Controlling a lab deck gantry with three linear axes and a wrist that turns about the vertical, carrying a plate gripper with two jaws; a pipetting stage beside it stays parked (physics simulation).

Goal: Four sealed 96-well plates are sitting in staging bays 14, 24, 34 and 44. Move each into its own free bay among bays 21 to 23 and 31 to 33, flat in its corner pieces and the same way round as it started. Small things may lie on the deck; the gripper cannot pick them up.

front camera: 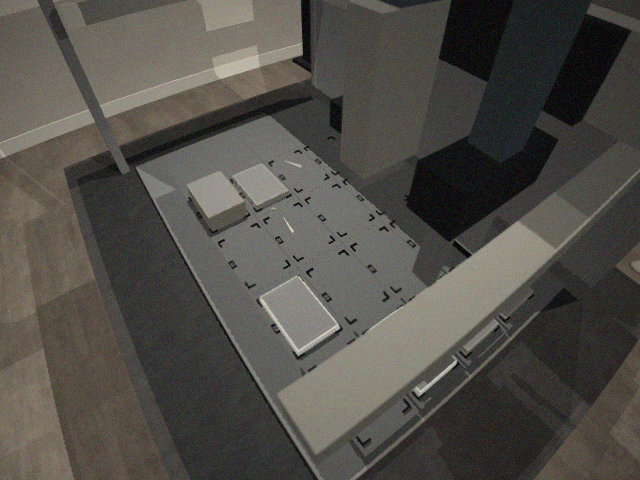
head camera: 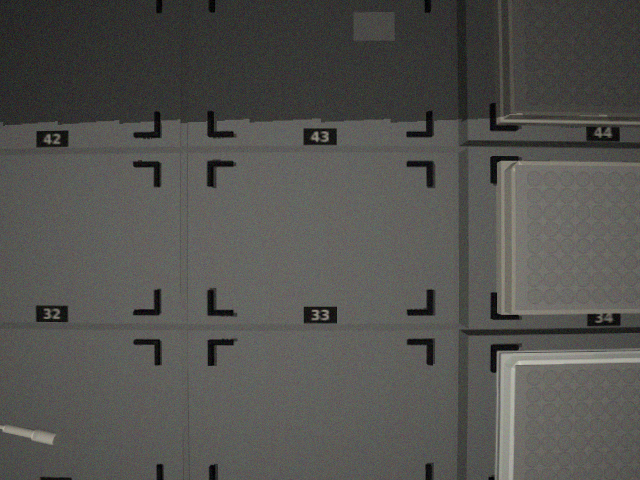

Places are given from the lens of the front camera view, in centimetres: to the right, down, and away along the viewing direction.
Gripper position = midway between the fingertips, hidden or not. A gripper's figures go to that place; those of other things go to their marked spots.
my gripper (front camera: 443,264): 17, 3, 49
plate (front camera: 302,319): -3, 13, 60
